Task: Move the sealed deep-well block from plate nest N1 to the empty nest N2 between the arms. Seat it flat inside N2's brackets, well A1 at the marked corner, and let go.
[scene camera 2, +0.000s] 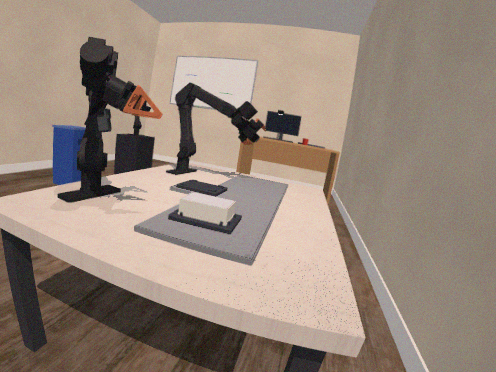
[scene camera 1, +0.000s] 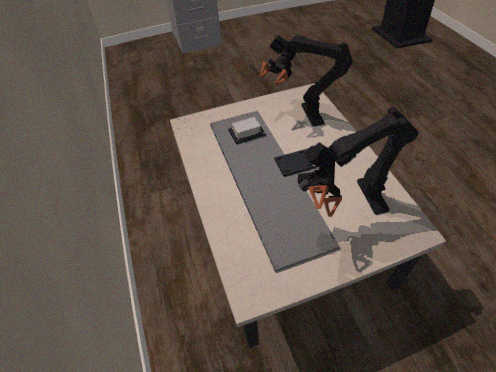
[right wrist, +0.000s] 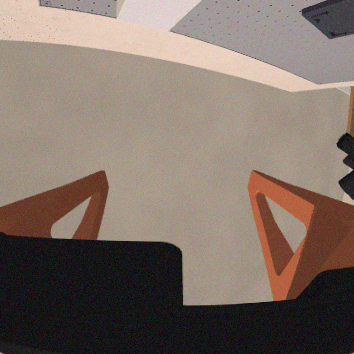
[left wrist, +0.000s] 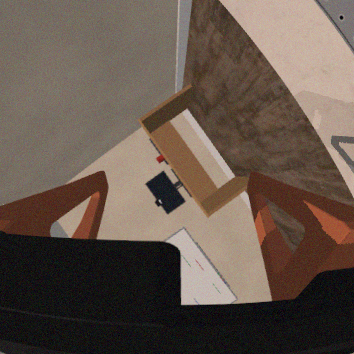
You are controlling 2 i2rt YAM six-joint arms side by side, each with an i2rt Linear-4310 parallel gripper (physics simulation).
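Where they show: left gripper, fingertip midpoint: (scene camera 1: 324, 212) (left wrist: 177, 178); right gripper, fingertip midpoint: (scene camera 2: 160, 115) (scene camera 1: 267, 81) (right wrist: 177, 178); left arm's base, origin of the base link: (scene camera 2: 182, 171) (scene camera 1: 372, 195); right arm's base, origin of the base link: (scene camera 2: 91, 194) (scene camera 1: 312, 114).
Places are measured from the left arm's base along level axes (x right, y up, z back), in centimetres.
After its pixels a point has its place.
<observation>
The white deep-well block (scene camera 1: 246, 127) @[x 51.8, y 6.7, z -45.8 cm] (scene camera 2: 207, 208) @[x 57.8, y 5.7, z -47.4 cm] (right wrist: 156, 11) @[x 53.3, y 6.7, z -47.0 cm] sits in the black plate nest N1 (scene camera 1: 250, 138) @[x 48.2, y 2.1, z -44.7 cm] (scene camera 2: 200, 224) @[x 59.8, y 2.1, z -47.1 cm]. The black nest N2 (scene camera 1: 292, 164) @[x 25.0, y 2.4, z -29.7 cm] (scene camera 2: 200, 187) @[x 29.4, y 2.5, z -28.8 cm] (right wrist: 334, 21) @[x 26.7, y 2.5, z -32.7 cm] is empty where it shows; part of it is hidden by the left arm in scene camera 1. The marked corner cannot be made out. My right gripper (scene camera 1: 270, 79) @[x 60.4, y 26.0, z -32.4 cm] (scene camera 2: 160, 117) @[x 60.4, y 26.0, z -32.4 cm] (right wrist: 177, 178) @[x 60.4, y 26.0, z -32.4 cm] is open and empty, high and away from the block. My left gripper (scene camera 1: 325, 211) @[x -18.6, y 23.4, z -32.4 cm] (scene camera 2: 256, 136) @[x -18.6, y 23.4, z -32.4 cm] (left wrist: 177, 178) @[x -18.6, y 23.4, z -32.4 cm] is open and empty, raised on the near side of N2 in scene camera 1.
A long grey perforated board (scene camera 1: 270, 200) @[x 7.8, y 1.3, z -44.8 cm] (scene camera 2: 262, 210) @[x 33.7, y 1.3, z -54.6 cm] (left wrist: 345, 7) @[x -20.6, y 1.3, z -36.0 cm] (right wrist: 240, 37) @[x 28.7, y 1.3, z -51.4 cm] lies on the pale table (scene camera 1: 210, 200) @[x 15.4, y 0.0, z -70.3 cm] (scene camera 2: 300, 270) @[x 63.0, y 0.0, z -72.2 cm]. N1 stands on its far end in scene camera 1. The left arm's wrist hangs over N2's right side there. A brown desk (scene camera 2: 295, 153) (left wrist: 185, 165) stands beyond the table.
</observation>
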